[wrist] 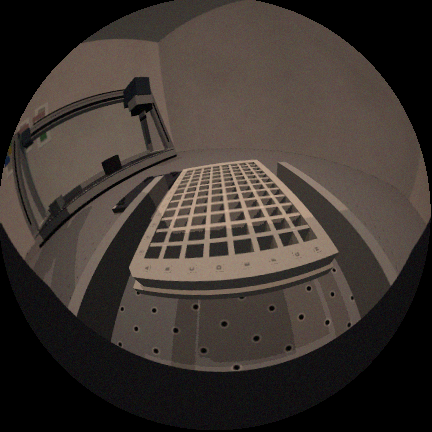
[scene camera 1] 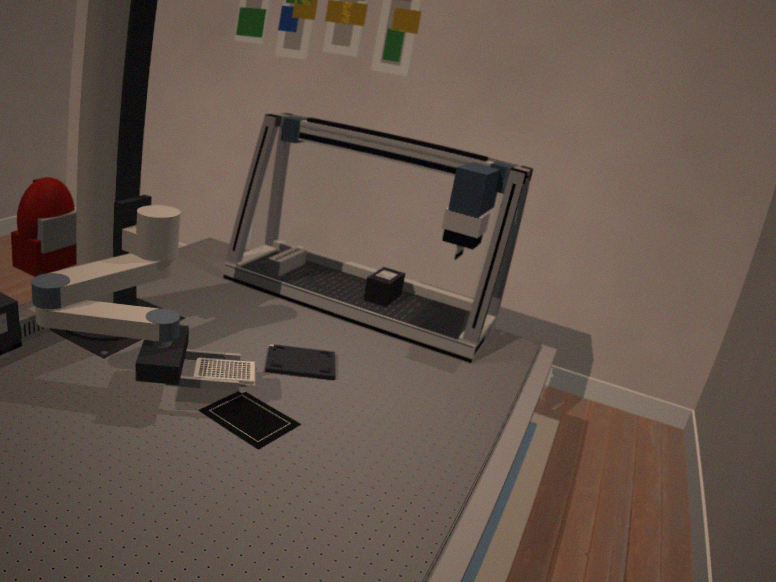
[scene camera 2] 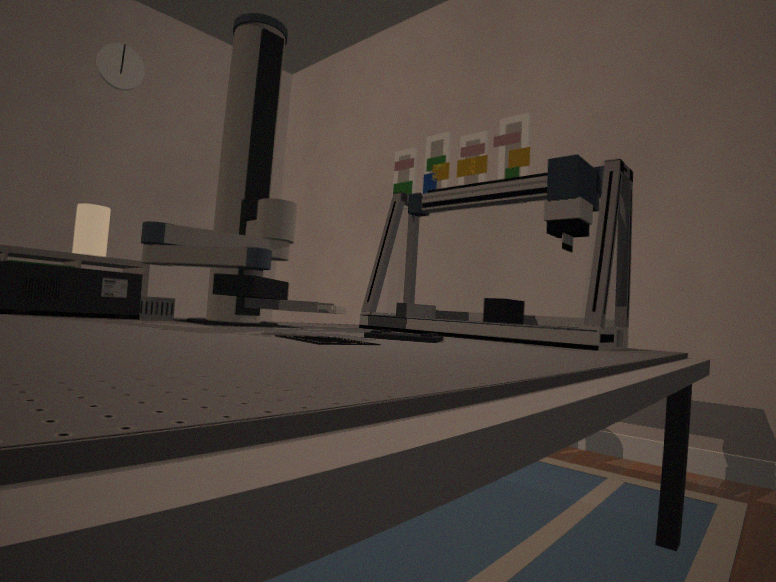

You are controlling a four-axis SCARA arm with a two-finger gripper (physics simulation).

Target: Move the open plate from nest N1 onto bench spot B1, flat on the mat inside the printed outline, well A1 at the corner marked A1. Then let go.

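Places are measured from the arm's base along level axes (x up, y back, z right), in centimetres.
Where they show: gripper, fingertip midpoint: (wrist: 221,176) (scene camera 1: 239,372) (scene camera 2: 326,307).
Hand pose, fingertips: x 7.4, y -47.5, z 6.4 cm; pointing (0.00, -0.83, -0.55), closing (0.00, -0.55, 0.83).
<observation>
Each offset is from my fingertips to the top centre of the thing. "spot": to the spot under its first point. Level surfaces: height alone.
The white open plate @(dy +2.6, dx +0.5, dz +1.7 cm) (scene camera 1: 224,370) (scene camera 2: 340,310) (wrist: 230,220) is level between the two fingers of my gripper (scene camera 1: 241,372) (wrist: 221,176), which is shut on its long sides. Scene camera 2 shows it held above the bench. In the wrist view the lettered short edge faces the camera, with A at the left. The black mat @(dx -5.9 cm) (scene camera 1: 249,418) (scene camera 2: 325,340) with a printed outline lies on the bench, in front of and below the plate in scene camera 1. Its corner mark is too small to read. A dark low nest @(dy -3.1, dx -4.3, dz -21.7 cm) (scene camera 1: 300,362) (scene camera 2: 404,336) (wrist: 132,197) sits beside the plate; its label is not readable.
A gantry frame @(spot: dy -2.9, dx -4.5, dz -51.5 cm) (scene camera 1: 354,318) (scene camera 2: 476,330) stands behind the nest, with a black block @(spot: dy -7.6, dx +4.7, dz -58.0 cm) (scene camera 1: 384,286) (scene camera 2: 503,310) on its deck and a blue tool head @(spot: dy -27.6, dx +38.3, dz -52.9 cm) (scene camera 1: 473,189) (scene camera 2: 571,179) hanging at its right. A dark box @(spot: dy +51.0, dx -0.2, dz +35.3 cm) (scene camera 2: 68,291) stands at the left.
</observation>
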